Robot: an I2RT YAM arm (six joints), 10 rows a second.
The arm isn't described. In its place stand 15 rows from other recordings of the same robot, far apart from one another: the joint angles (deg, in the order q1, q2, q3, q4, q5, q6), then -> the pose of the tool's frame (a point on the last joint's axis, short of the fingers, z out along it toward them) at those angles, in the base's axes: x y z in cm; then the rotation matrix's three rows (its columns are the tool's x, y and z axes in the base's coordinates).
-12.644 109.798 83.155 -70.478 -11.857 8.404 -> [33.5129 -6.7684 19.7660], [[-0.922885 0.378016 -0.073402], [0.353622 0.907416 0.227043], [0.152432 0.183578 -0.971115]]
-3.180 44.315 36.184 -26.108 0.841 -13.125 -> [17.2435 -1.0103 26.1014], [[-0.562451 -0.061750 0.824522], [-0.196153 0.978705 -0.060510], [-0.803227 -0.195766 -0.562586]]
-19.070 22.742 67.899 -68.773 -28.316 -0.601 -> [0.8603 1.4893 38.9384], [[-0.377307 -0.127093 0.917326], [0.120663 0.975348 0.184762], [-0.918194 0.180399 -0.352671]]
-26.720 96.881 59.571 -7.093 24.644 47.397 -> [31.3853 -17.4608 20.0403], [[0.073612 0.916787 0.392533], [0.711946 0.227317 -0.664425], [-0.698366 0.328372 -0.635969]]
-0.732 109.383 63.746 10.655 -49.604 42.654 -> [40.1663 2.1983 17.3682], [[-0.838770 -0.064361 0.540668], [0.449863 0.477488 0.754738], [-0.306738 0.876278 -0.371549]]
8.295 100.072 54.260 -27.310 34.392 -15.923 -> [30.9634 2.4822 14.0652], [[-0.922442 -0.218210 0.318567], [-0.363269 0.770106 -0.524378], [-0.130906 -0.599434 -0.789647]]
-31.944 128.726 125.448 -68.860 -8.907 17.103 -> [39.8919 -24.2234 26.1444], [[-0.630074 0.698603 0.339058], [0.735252 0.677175 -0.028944], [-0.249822 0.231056 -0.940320]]
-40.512 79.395 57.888 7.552 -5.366 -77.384 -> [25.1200 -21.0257 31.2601], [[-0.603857 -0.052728 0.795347], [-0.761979 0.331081 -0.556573], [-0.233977 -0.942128 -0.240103]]
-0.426 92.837 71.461 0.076 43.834 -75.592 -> [37.5758 -2.7450 30.7543], [[-0.720529 -0.189929 0.666907], [-0.693324 0.180907 -0.697549], [0.011837 -0.964987 -0.262031]]
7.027 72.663 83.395 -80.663 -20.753 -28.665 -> [20.4585 3.7928 36.9305], [[-0.705206 -0.653444 0.275128], [-0.538885 0.746173 0.390935], [-0.460746 0.127428 -0.878336]]
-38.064 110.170 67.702 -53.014 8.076 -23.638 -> [25.0300 -20.2358 13.1405], [[-0.958483 0.235292 -0.161085], [0.246359 0.967767 -0.052292], [0.143589 -0.089806 -0.985554]]
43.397 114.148 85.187 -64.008 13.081 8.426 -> [27.1321 24.5460 17.9734], [[-0.817113 -0.564095 0.118840], [-0.576193 0.792689 -0.199115], [0.018117 -0.231175 -0.972744]]
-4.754 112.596 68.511 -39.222 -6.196 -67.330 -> [35.1024 -2.5337 12.1236], [[-0.445940 -0.886374 0.124415], [-0.883431 0.458209 0.097956], [-0.143833 -0.066230 -0.987383]]
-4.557 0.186 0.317 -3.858 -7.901 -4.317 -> [10.9934 -0.3853 16.7816], [[-0.060244 -0.062754 0.996209], [-0.069995 0.995831 0.058497], [-0.995727 -0.066205 -0.064385]]
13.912 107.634 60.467 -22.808 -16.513 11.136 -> [33.4941 9.3389 12.4626], [[-0.957580 -0.142732 0.250338], [-0.046421 0.933777 0.354830], [-0.284405 0.328157 -0.900792]]
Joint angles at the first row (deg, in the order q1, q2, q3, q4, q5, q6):
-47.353, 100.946, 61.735, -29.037, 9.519, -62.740
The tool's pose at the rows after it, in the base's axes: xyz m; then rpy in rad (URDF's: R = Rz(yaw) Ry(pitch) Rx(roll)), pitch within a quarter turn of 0, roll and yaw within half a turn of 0:
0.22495 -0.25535 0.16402 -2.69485 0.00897 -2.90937
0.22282 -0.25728 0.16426 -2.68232 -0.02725 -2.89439
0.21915 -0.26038 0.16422 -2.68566 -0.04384 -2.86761
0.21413 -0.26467 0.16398 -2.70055 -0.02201 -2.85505
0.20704 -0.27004 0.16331 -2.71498 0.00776 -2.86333
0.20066 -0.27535 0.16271 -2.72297 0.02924 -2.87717
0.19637 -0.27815 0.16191 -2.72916 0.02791 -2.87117
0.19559 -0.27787 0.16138 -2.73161 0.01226 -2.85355
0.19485 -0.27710 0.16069 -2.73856 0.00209 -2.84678
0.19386 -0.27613 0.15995 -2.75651 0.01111 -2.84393
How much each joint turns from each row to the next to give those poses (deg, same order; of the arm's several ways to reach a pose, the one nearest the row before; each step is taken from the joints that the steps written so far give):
-0.044, 0.000, -0.001, 1.138, 2.273, -0.241
-0.327, 0.000, -0.001, 0.065, 1.530, -1.989
-0.831, 0.000, 0.002, -0.023, -0.219, -2.535
-1.334, -0.001, -0.001, 0.022, -2.164, -1.311
-1.726, 0.002, -0.108, 0.088, -2.229, -0.416
-1.552, 0.108, -0.001, 0.174, -1.508, -0.196
-0.917, 0.088, -0.043, -0.087, -0.546, -1.158
-0.045, -0.001, -0.088, -0.197, 0.327, -1.291
0.000, 0.001, -0.086, -0.416, 0.241, -0.524
-0.131, 0.022, -0.001, -0.785, -0.875, 0.022

